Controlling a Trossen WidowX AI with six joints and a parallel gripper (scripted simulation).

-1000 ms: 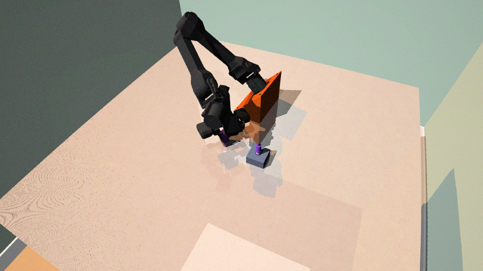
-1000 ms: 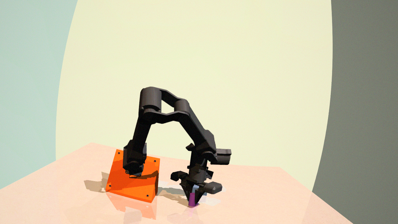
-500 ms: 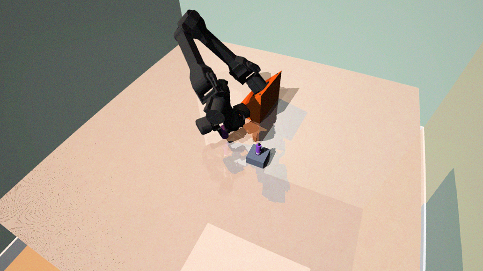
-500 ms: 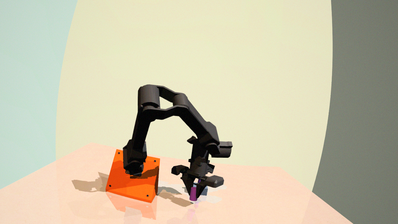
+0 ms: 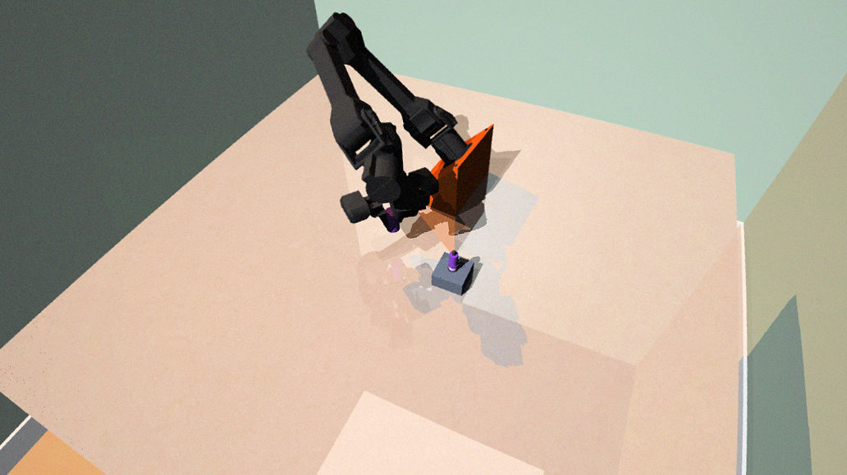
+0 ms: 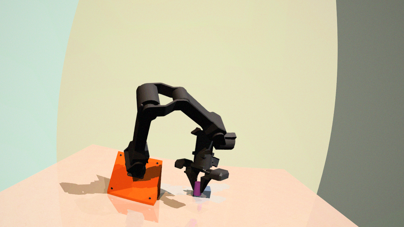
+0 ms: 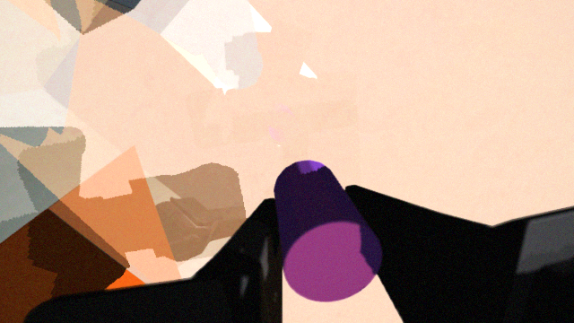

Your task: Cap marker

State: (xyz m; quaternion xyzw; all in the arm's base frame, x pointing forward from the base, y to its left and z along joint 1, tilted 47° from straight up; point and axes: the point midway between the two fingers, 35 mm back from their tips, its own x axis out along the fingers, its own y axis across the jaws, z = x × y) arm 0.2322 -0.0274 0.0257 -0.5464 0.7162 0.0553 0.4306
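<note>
My gripper tip is 15 cm to the right of the grey holder block, 5 cm above it and 2 cm short of it. The rest, counted from my gripper tip: purple cap 1 cm above.
</note>
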